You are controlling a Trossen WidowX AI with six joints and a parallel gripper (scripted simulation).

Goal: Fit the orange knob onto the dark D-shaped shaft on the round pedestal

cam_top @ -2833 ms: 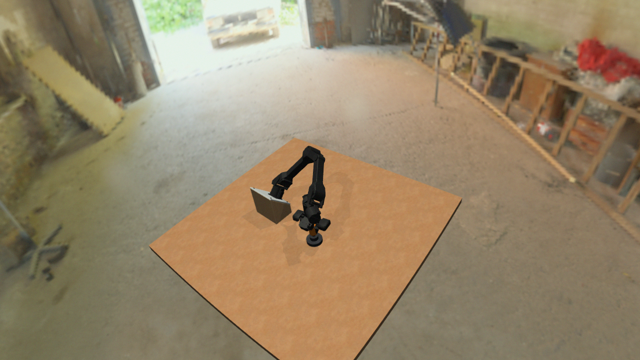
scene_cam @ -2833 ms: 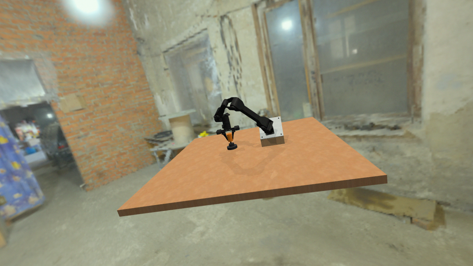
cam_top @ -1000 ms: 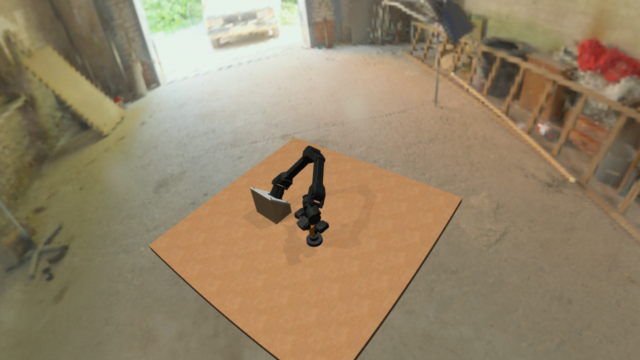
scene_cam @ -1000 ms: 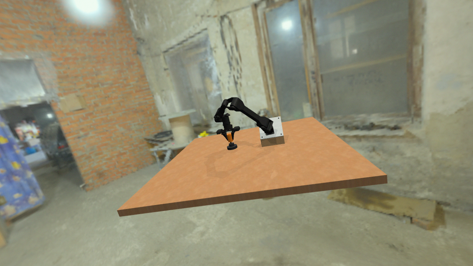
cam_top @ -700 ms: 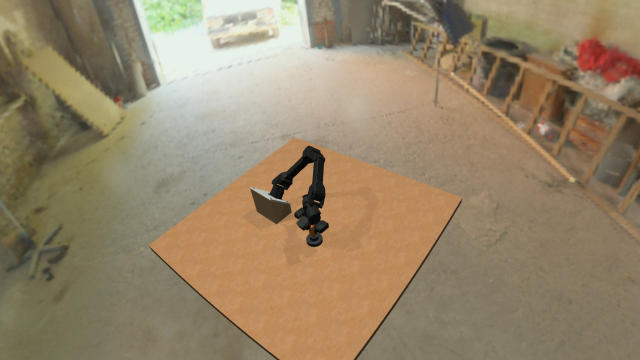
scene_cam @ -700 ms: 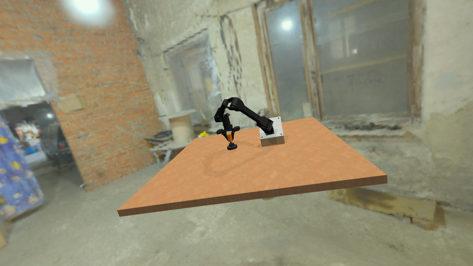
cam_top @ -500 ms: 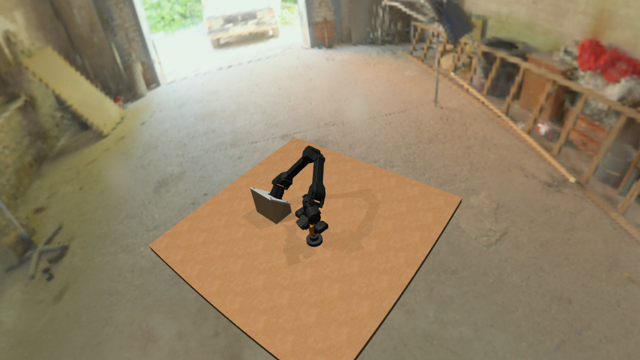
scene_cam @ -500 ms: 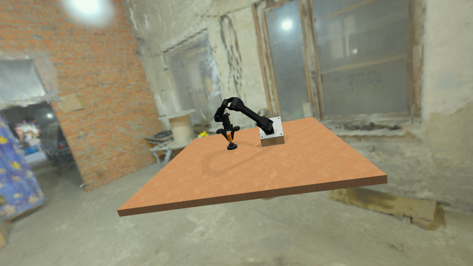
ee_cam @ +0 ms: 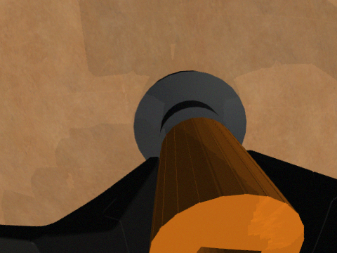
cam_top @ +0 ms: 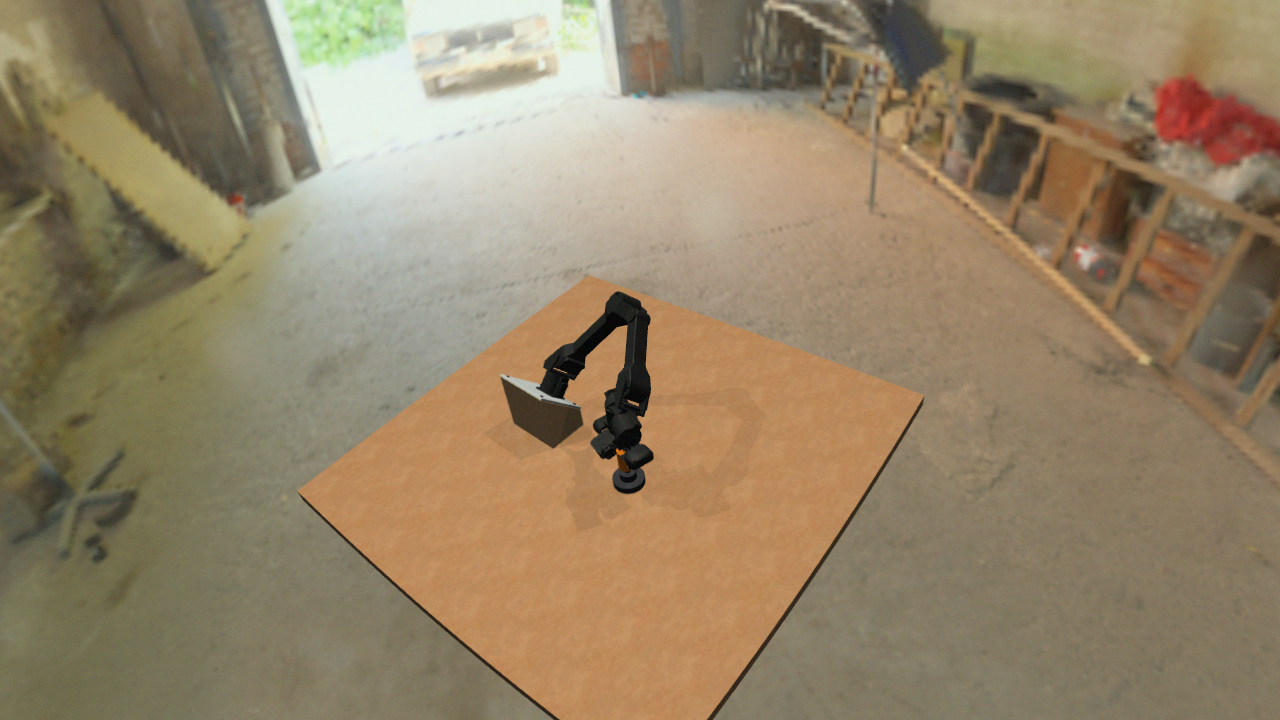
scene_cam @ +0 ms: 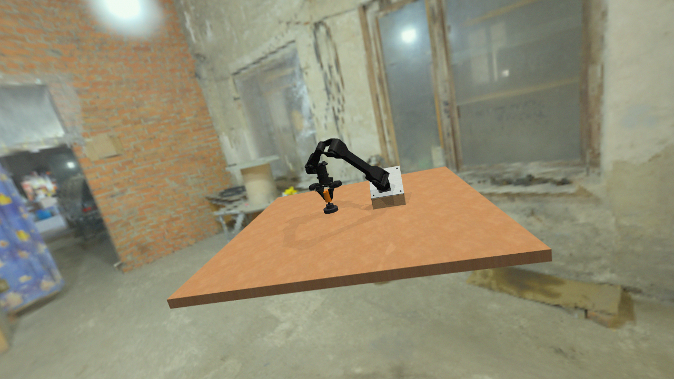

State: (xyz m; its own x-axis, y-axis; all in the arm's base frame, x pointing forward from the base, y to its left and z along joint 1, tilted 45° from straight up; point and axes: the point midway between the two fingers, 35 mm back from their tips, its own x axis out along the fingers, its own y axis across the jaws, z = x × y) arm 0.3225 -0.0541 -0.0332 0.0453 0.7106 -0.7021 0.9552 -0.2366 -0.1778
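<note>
My gripper tip is 20 mm below the orange knob. From my gripper tip the other things lie so: pedestal (40 mm below).
</note>
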